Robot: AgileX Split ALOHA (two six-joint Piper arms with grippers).
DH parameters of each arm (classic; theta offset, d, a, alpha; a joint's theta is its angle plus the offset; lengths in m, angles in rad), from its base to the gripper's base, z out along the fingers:
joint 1: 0 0.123 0 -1.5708
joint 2: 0.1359 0 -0.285 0
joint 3: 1.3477 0 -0.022 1.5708
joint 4: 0 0.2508 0 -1.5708
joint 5: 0 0 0.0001 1.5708
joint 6: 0 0.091 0 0
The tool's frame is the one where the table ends.
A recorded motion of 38 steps. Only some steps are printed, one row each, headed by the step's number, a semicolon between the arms.
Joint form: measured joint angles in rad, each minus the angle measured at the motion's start. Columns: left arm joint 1, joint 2, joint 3, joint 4, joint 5, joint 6; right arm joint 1, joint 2, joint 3, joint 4, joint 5, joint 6.
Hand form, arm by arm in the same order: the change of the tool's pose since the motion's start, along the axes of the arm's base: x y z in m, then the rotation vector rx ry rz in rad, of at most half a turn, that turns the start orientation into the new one. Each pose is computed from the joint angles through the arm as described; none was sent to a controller.
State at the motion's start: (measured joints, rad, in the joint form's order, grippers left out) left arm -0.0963 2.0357 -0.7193 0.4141 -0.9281 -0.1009; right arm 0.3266 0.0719 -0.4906 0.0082 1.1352 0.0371
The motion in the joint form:
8: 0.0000 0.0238 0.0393 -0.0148 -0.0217 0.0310; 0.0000 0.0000 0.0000 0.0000 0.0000 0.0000
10: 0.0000 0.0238 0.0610 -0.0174 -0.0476 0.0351; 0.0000 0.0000 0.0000 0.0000 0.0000 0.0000
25: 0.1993 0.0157 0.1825 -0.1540 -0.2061 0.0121; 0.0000 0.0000 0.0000 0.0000 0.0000 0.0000
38: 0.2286 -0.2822 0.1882 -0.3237 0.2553 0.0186; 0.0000 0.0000 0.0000 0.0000 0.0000 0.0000
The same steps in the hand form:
8: -0.0100 0.0015 -0.0132 0.0179 0.0317 0.0010; 0.0000 0.0000 0.0000 0.0000 0.0000 0.0000
10: -0.0151 0.0016 -0.0146 0.0109 0.0289 -0.0006; 0.0000 0.0000 0.0000 0.0000 0.0000 0.0000
25: -0.0352 0.0730 -0.0163 -0.0922 -0.0006 0.3278; 0.0000 0.0000 0.0000 0.0000 0.0000 0.0000
38: -0.0482 0.0965 0.0348 -0.0489 0.1520 0.5427; 0.0000 0.0000 0.0000 0.0000 0.0000 0.0000

